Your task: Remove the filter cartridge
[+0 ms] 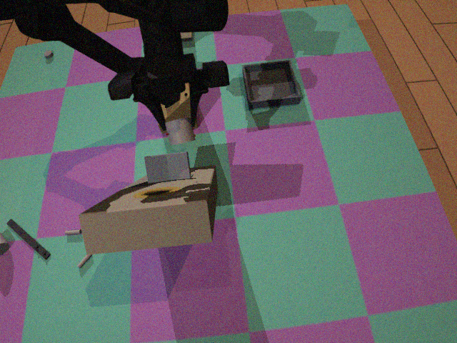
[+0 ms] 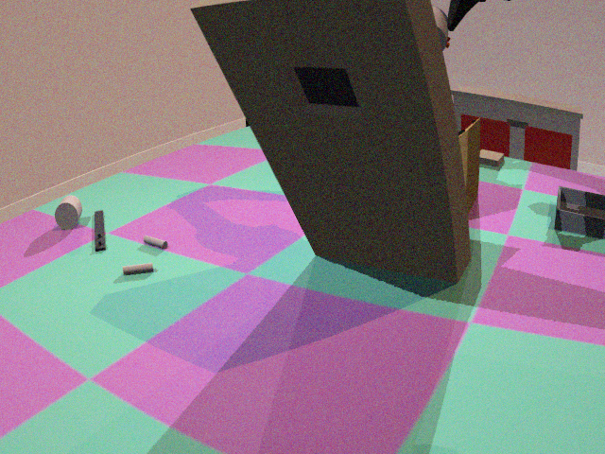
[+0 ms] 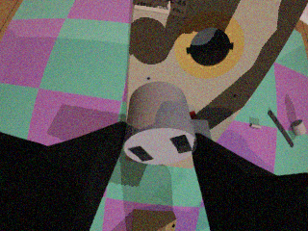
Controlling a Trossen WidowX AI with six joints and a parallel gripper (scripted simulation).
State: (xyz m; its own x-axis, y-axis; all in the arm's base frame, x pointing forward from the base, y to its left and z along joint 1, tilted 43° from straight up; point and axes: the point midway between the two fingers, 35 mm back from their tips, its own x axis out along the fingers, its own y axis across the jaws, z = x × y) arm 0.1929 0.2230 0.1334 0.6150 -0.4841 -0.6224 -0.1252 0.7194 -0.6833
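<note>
Right now my gripper tip is 35 cm past the dark grey tray, 19 cm to the right of it and 27 cm above it. Also, from my gripper tip: beige block (62 cm behind, 10 cm to the right, 28 cm below); round filter cartridge (right at my gripper tip); tan service panel box (8 cm ahead, 4 cm to the right, 12 cm below).
</note>
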